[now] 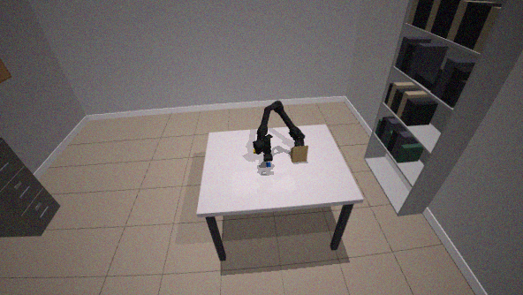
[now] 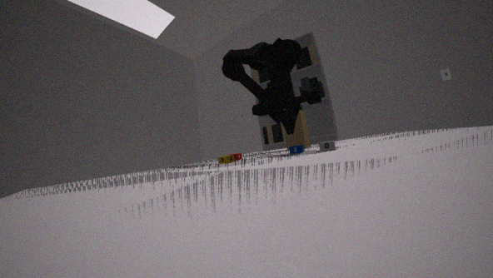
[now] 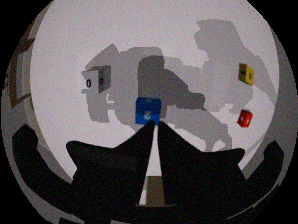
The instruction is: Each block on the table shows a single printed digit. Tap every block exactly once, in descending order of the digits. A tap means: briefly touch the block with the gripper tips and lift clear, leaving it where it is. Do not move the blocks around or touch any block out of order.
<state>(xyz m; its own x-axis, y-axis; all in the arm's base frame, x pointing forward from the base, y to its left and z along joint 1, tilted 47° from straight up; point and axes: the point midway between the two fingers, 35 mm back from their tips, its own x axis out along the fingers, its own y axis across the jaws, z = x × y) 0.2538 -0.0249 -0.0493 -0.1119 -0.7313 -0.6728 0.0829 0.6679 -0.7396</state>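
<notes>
My gripper tip is now 40 mm above the blue block and 10 mm to the right of it. From my gripper tip the other things lie so: yellow block 170 mm to the right, 70 mm ahead, 40 mm below; then red block 200 mm to the right, 40 mm below, 20 mm behind; then grey-white block 90 mm to the left, 40 mm below, 40 mm ahead.
</notes>
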